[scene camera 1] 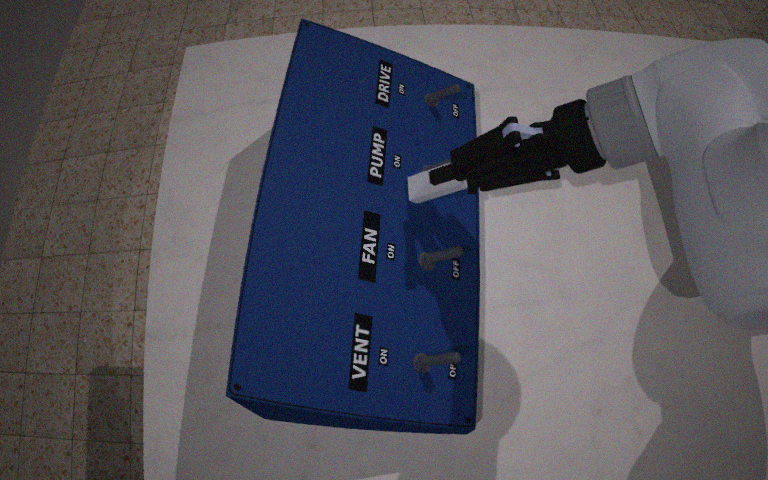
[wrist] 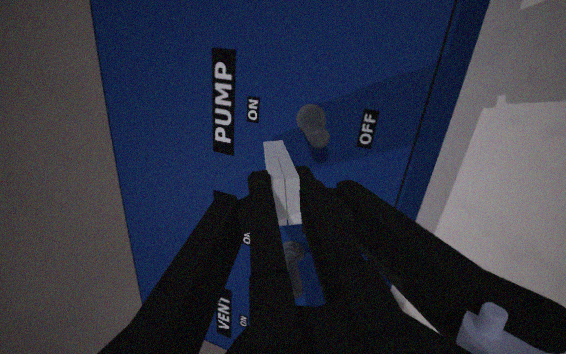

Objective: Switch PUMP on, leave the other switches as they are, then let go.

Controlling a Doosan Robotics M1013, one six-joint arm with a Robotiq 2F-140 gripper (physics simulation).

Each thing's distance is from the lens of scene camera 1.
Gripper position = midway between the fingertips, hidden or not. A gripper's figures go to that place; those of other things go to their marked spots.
my gripper (scene camera 1: pixel 411 190): 66 cm
blue switch panel (scene camera 1: pixel 338 305): 56 cm
